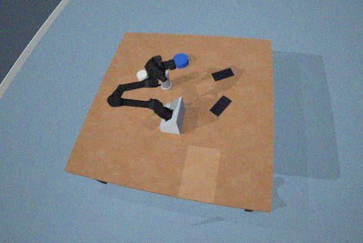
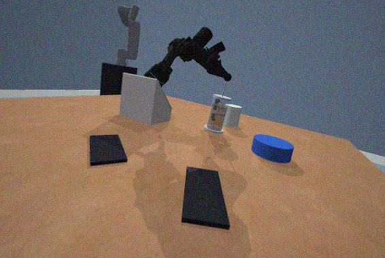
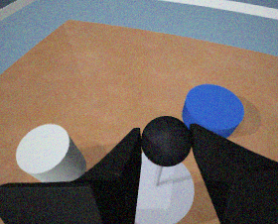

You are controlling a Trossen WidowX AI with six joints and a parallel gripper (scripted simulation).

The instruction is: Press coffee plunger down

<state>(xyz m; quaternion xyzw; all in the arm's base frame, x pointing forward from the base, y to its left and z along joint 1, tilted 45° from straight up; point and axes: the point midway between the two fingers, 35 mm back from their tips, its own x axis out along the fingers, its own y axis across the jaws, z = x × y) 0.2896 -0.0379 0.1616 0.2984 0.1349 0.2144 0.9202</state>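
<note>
Now: the coffee press 2 cm behind my gripper tip, 1 cm to the left of it and 11 cm below it. The rest, counted from my gripper tip: blue disc 20 cm ahead, 8 cm to the right, 20 cm below.
</note>
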